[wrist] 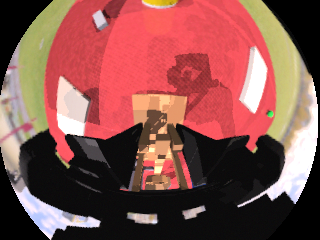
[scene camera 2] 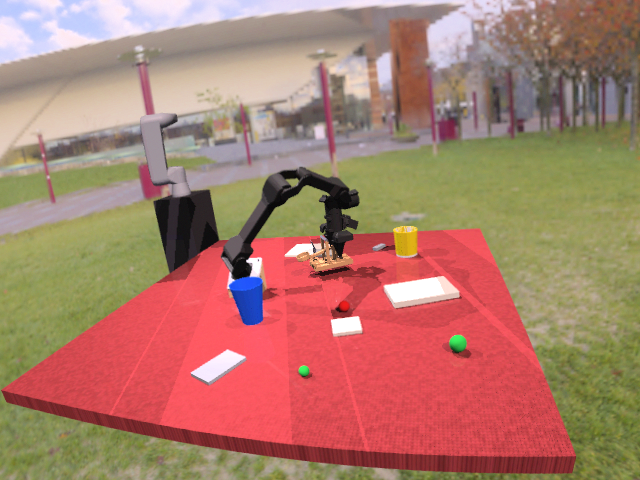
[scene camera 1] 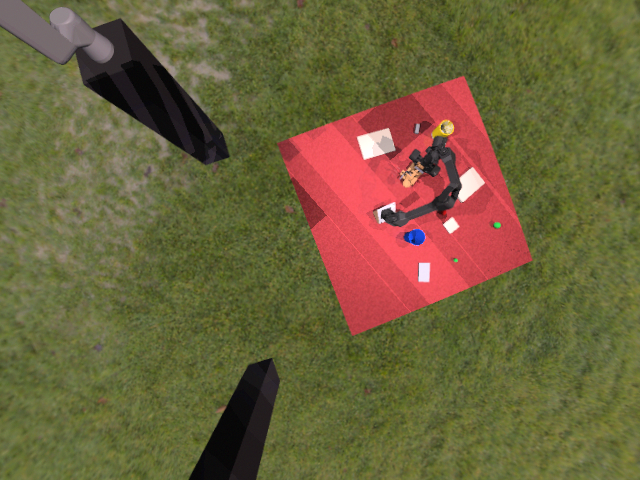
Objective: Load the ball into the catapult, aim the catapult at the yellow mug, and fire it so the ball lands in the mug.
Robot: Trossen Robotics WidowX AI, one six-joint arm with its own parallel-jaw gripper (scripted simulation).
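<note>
My gripper [scene camera 2: 337,254] is visible to me, and the wrist view has the gripper as well [wrist: 159,126]. I can see a catapult [scene camera 2: 326,262], which the wrist view also shows [wrist: 159,141]. A yellow mug [scene camera 2: 406,237] is here too, and so is a blue cup [scene camera 2: 247,293]. Then there is a grey slab [scene camera 2: 217,367], though the wrist view does not show the slab, hidden as it is by my gripper.
</note>
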